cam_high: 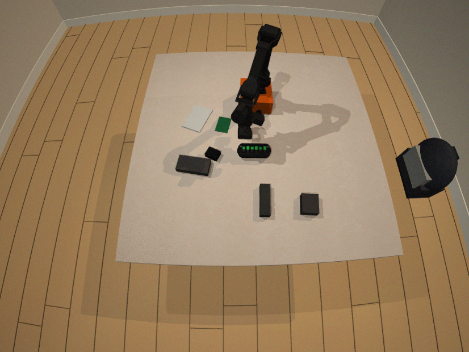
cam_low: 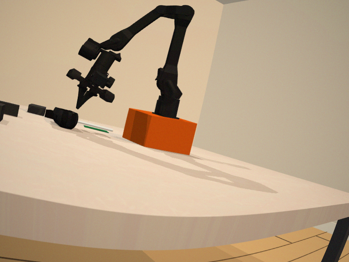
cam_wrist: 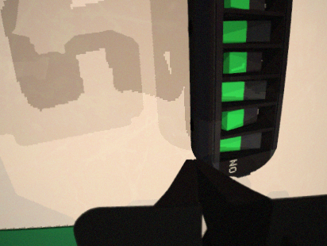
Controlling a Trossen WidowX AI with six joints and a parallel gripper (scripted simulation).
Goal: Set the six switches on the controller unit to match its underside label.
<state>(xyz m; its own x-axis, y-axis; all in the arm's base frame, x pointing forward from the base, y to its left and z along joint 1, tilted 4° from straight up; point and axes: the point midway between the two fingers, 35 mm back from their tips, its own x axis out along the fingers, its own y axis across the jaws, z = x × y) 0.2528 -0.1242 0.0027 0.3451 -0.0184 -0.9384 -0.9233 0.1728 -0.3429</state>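
Now: the black cube 15 cm to the right of my gripper tip, 4 cm below it and 4 cm ahead of it. From my gripper tip the other things lie so: white card 21 cm to the right, 20 cm behind, 6 cm below; flat grey box 25 cm to the right, 8 cm ahead, 4 cm below; green card 14 cm behind, 8 cm to the right, 6 cm below.
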